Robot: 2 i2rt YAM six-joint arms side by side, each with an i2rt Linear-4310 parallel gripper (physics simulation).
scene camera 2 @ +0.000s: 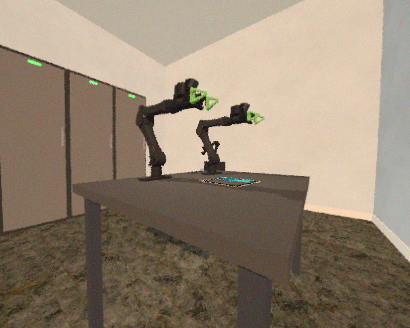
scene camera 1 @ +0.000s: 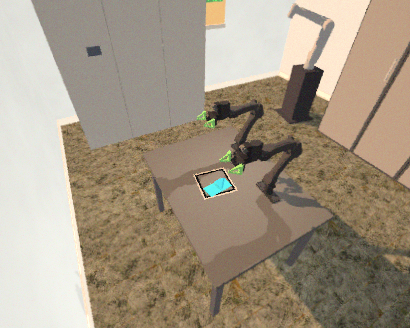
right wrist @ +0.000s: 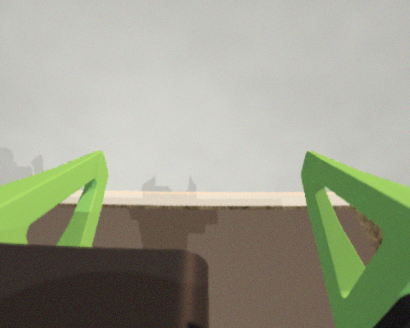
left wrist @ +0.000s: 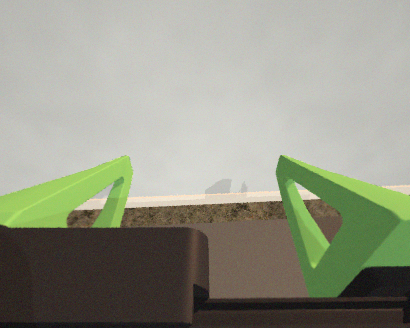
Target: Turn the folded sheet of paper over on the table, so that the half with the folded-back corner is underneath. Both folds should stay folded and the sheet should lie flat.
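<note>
The folded sheet of paper is cyan and lies on the table, inside a square outline with dark and pale borders. A slightly darker patch, seemingly the folded-back corner, shows on its upper face in scene camera 1. My left gripper is open and empty, raised above the table. My right gripper is open and empty, also raised, farther from the sheet in scene camera 1. The sheet does not show in either wrist view.
The brown table carries both arm bases. The arms' shadows fall across it. In scene camera 1, a dark pedestal with a pale arm stands on the floor behind, and tall grey cabinets stand beyond the table.
</note>
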